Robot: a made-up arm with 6 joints. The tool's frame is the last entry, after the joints. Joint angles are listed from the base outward. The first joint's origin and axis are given. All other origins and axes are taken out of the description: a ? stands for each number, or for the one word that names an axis. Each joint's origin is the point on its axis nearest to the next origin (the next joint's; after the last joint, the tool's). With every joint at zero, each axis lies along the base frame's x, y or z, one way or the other. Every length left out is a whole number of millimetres.
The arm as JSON. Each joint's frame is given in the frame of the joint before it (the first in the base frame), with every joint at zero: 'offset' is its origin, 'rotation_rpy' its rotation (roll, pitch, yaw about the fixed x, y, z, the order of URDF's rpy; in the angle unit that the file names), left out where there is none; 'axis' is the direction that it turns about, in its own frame. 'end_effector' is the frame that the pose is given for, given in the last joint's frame.
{
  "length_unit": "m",
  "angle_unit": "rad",
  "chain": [
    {
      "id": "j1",
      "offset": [
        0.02,
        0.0,
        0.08
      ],
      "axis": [
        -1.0,
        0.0,
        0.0
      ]
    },
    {
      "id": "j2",
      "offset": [
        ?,
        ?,
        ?
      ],
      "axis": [
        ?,
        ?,
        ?
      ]
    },
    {
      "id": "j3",
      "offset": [
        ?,
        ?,
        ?
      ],
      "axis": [
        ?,
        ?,
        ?
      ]
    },
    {
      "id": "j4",
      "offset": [
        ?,
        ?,
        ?
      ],
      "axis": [
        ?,
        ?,
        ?
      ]
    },
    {
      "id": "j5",
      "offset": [
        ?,
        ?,
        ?
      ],
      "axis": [
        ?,
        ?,
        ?
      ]
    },
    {
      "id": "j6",
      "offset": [
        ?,
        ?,
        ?
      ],
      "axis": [
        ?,
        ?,
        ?
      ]
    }
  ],
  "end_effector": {
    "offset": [
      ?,
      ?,
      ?
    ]
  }
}
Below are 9 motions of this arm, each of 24 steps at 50 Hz.
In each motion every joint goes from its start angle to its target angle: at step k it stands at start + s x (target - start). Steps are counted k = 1, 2, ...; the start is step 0. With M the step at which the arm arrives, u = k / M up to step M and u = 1 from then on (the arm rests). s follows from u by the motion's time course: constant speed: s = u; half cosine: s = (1 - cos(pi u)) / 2; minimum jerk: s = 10 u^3 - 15 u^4 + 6 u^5.
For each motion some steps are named. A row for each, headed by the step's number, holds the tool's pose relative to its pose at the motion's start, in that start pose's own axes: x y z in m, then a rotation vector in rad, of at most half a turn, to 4 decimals.
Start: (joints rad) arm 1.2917 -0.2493 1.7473 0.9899 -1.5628 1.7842
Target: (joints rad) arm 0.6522 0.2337 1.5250 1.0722 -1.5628 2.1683
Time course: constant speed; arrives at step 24
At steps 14, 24:
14: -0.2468 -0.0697 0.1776 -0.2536 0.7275 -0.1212
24: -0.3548 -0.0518 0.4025 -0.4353 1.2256 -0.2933

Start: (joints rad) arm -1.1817 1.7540 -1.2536 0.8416 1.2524 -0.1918
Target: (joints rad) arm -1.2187 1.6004 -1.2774 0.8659 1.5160 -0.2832
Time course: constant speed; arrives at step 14
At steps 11, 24:
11: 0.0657 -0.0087 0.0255 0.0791 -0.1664 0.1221
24: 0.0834 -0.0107 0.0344 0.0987 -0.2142 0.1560

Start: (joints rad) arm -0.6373 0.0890 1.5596 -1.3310 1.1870 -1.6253
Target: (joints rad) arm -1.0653 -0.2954 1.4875 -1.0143 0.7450 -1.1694
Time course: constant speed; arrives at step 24
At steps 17, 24:
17: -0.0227 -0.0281 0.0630 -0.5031 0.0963 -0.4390
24: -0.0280 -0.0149 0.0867 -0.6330 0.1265 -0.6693

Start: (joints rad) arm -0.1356 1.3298 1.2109 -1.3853 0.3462 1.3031
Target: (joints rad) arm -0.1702 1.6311 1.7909 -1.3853 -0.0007 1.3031
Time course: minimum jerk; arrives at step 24
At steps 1, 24:
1: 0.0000 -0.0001 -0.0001 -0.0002 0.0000 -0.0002
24: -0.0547 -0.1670 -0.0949 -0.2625 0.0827 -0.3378

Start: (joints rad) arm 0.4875 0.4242 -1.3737 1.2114 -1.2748 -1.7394
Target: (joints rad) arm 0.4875 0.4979 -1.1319 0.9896 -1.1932 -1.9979
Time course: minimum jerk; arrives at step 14
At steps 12, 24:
12: 0.0191 0.0392 0.0308 -0.1470 -0.4885 -0.1334
24: 0.0194 0.0400 0.0318 -0.1505 -0.5007 -0.1361

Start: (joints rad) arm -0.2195 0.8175 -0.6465 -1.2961 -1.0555 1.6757
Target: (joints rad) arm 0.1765 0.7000 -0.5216 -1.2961 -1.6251 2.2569
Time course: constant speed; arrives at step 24
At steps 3, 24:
3: -0.0314 -0.0197 -0.0174 0.0215 0.0931 -0.0240
24: -0.2395 -0.1518 -0.0437 0.2085 0.6788 -0.1660

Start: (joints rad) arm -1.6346 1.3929 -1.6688 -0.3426 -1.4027 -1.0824
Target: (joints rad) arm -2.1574 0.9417 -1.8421 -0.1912 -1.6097 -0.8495
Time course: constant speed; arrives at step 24
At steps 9, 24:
9: -0.0171 0.1146 0.0212 -0.1328 0.1322 -0.2649
24: 0.0211 0.3255 0.0940 -0.2762 0.4643 -0.7200

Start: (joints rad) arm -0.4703 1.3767 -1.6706 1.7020 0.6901 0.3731
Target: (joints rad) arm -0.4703 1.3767 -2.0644 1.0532 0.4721 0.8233
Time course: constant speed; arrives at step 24
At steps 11, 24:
11: 0.0213 -0.0804 -0.0273 -0.1921 -0.0338 -0.0071
24: 0.0752 -0.1488 -0.0344 -0.3346 -0.1284 -0.0097

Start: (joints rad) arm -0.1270 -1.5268 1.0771 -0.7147 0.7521 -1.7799
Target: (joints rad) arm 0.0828 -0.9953 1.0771 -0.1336 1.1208 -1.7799
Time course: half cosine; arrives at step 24
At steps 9, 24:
9: -0.0327 -0.0210 0.0007 -0.0313 0.1877 -0.0331
24: -0.0944 -0.0634 0.0083 -0.1750 0.5231 -0.1885

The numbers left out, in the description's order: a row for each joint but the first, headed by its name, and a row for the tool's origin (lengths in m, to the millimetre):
j2: xyz 0.0 0.26 0.1, axis 0.0 -1.0 0.0
j3: xyz 0.08 0.0 0.08, axis -1.0 0.0 0.0
j4: xyz 0.0 0.2 0.05, axis 0.0 1.0 0.0
j5: xyz -0.09 0.0 -0.14, axis 0.0 0.0 1.0
j6: xyz -0.1 -0.07 0.0, axis 0.0 1.0 0.0
tool: xyz 0.01 0.0 -0.24

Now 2 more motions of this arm.
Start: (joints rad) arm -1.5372 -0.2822 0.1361 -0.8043 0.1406 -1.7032
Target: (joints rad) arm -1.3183 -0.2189 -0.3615 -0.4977 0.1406 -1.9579
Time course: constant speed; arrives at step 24
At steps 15, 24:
15: 0.0230 0.0143 0.0105 -0.1676 -0.0252 -0.1002
24: 0.0377 0.0185 0.0184 -0.2622 -0.0472 -0.1678

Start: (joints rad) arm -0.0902 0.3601 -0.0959 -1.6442 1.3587 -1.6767
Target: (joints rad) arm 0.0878 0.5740 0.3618 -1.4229 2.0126 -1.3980
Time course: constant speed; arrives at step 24
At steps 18, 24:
18: 0.0037 0.2478 0.0322 0.9545 0.1513 0.0026
24: -0.0003 0.3121 0.0841 1.2705 0.2111 0.0577

